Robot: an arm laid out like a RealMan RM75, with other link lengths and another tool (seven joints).
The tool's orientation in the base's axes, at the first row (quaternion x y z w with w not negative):
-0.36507 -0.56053 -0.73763 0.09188
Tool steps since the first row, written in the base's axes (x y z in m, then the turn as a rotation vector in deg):
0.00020 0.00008 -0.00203 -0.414 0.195 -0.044
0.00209 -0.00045 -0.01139 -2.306 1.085 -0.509
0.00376 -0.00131 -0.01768 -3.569 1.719 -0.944
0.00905 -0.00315 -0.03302 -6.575 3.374 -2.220
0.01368 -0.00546 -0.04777 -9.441 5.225 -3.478
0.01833 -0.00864 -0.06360 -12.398 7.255 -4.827
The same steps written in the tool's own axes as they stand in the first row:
-0.00142 -0.00146 -0.00005 0.322 -0.328 -0.011
-0.00893 -0.00736 -0.00069 1.623 -2.028 -0.088
-0.01440 -0.01092 -0.00139 2.422 -3.271 -0.117
-0.02853 -0.01904 -0.00234 4.211 -6.466 -0.081
-0.04194 -0.02691 -0.00394 5.964 -9.640 0.194
-0.05630 -0.03527 -0.00642 7.773 -12.996 0.579

